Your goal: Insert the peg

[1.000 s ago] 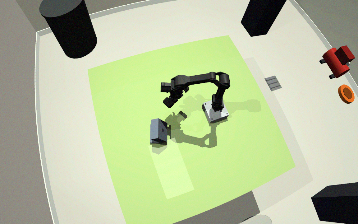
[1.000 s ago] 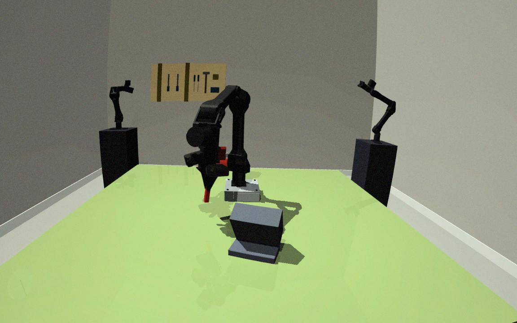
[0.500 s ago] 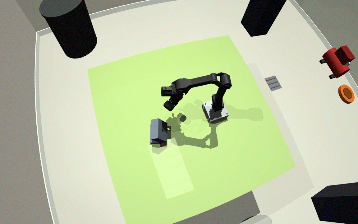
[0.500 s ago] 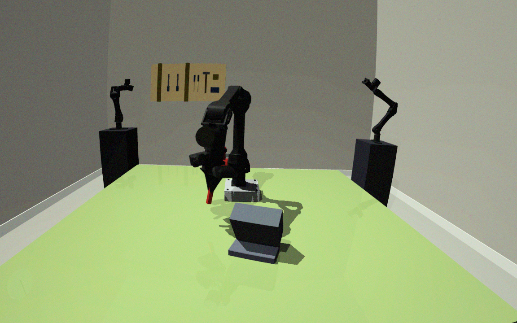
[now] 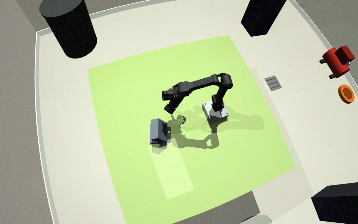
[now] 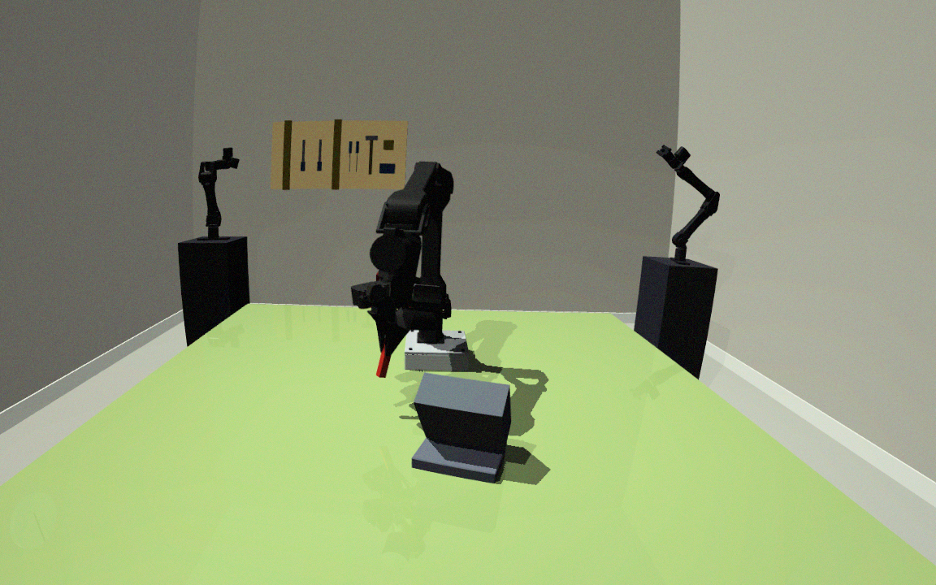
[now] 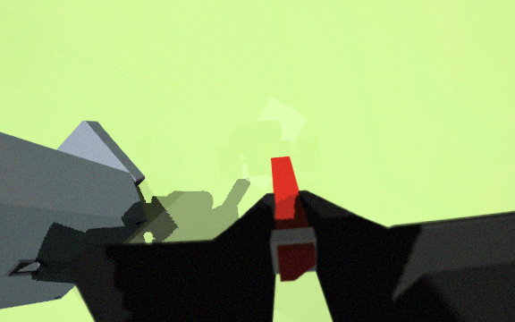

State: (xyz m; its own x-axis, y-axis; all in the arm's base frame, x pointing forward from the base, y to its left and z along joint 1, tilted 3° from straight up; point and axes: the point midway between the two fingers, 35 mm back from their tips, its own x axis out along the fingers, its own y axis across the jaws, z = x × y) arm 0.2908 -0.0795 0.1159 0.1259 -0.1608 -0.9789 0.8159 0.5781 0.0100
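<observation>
Right now my gripper tip is 150 mm short of the grey sloped panel, 130 mm to the right of it and 40 mm above it. Round my gripper tip: red square peg 10 mm above.
</observation>
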